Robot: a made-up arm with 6 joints. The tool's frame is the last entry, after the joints.
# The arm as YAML. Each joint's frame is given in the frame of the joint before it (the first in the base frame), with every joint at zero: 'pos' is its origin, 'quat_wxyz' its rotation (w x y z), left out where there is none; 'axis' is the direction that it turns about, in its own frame. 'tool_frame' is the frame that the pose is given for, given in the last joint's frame.
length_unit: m
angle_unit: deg
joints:
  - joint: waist
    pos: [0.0, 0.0, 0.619]
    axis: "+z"
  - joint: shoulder
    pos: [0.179, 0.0, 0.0]
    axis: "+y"
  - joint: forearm
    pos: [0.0, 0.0, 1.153]
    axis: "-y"
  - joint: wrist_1
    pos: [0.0, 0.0, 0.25]
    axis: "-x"
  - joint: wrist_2
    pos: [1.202, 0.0, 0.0]
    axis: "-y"
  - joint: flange
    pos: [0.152, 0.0, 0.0]
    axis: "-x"
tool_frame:
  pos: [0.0, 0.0, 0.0]
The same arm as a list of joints. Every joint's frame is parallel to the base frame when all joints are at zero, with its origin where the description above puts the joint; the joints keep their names.
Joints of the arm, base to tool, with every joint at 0 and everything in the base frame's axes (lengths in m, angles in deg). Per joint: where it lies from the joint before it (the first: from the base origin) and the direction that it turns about. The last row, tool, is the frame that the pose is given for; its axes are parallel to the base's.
waist: axis 0 0 1 offset 0 0 0.619
shoulder: axis 0 1 0 offset 0.179 0 0
forearm: axis 0 -1 0 offset 0 0 1.153
wrist_1: axis -1 0 0 offset 0 0 0.25
wrist_2: axis 0 -1 0 offset 1.202 0 0
flange: axis -1 0 0 offset 0.152 0 0
tool: offset 0 0 0

